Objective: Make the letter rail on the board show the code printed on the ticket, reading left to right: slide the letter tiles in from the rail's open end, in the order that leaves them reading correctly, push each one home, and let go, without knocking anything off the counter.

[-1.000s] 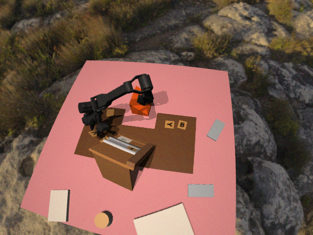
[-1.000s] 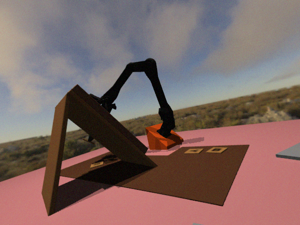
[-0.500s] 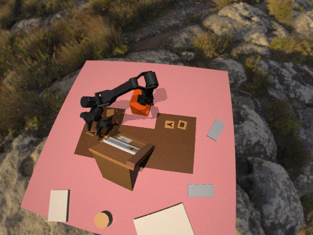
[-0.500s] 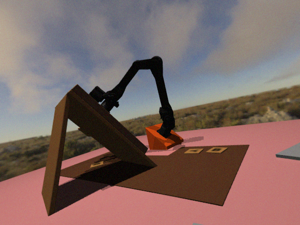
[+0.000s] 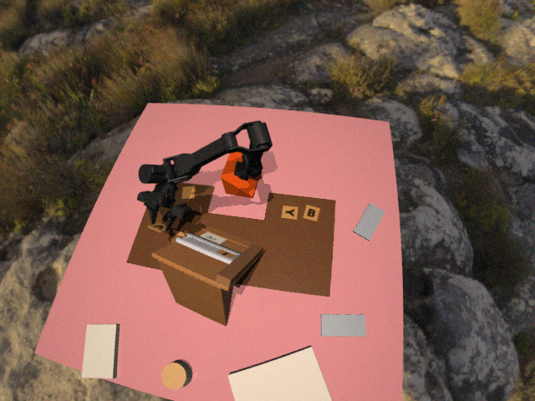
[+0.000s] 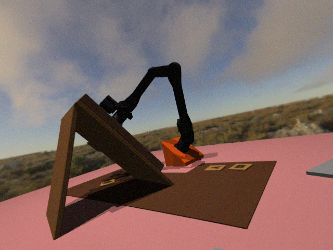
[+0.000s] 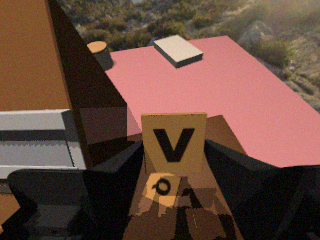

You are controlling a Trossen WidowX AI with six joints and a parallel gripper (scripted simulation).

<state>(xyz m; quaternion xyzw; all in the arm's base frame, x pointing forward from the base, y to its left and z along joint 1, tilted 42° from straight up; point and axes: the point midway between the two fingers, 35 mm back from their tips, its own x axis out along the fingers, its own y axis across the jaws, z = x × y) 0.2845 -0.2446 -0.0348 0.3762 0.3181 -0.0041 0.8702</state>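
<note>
Right now the white ticket is 17 cm to the left of my gripper tip, 8 cm below it and 2 cm behind it. Round my gripper tip: brown mat: 21 cm to the left, 16 cm below, 12 cm behind; white block: 43 cm ahead, 17 cm to the right, 15 cm below.
</note>
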